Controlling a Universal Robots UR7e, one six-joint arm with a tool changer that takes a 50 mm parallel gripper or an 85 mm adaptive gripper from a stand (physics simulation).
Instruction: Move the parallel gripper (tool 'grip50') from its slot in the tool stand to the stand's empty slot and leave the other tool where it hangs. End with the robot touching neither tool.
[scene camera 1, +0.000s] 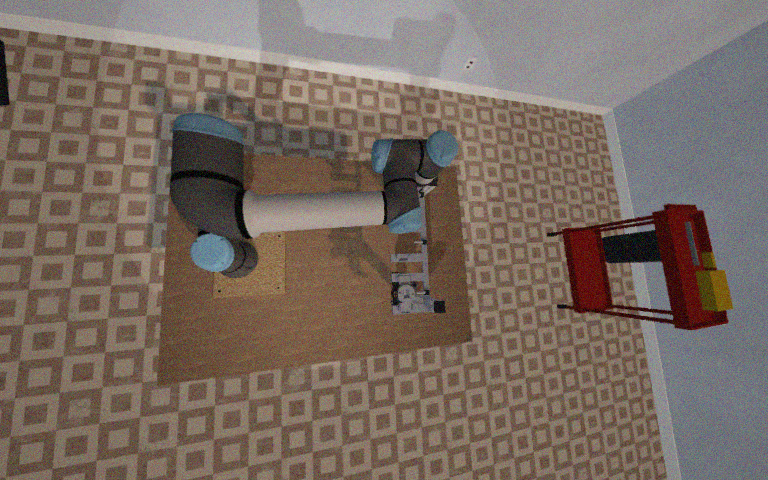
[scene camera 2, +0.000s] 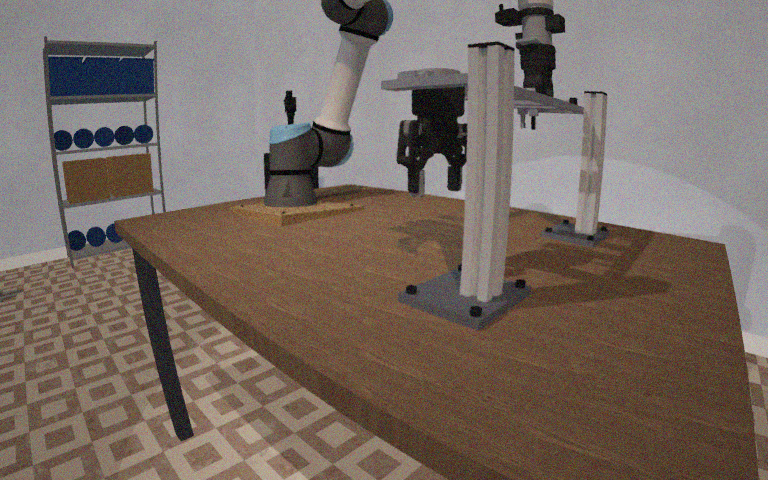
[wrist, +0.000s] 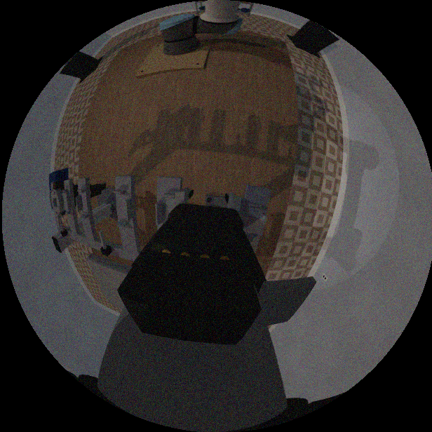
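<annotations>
A tool stand (scene camera 1: 425, 303) stands in the scene, 0.87 m from the lens.
</annotations>
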